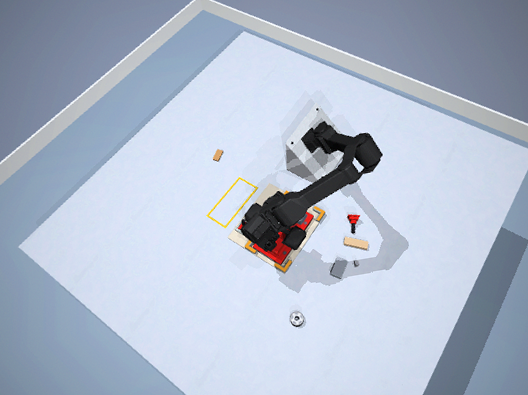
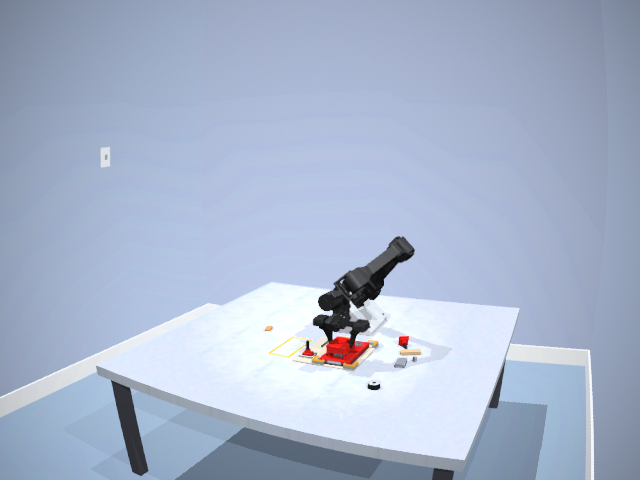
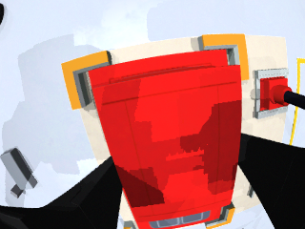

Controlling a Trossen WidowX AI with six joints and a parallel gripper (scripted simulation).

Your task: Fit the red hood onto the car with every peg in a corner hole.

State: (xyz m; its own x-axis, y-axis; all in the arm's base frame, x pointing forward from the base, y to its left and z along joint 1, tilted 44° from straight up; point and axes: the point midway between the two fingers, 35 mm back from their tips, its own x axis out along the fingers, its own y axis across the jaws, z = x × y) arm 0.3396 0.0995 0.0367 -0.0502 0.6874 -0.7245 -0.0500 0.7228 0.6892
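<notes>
Right now the grey engine block is 30 mm below my gripper tip. The rest, counted from my gripper tip: red hood (10 mm above).
</notes>
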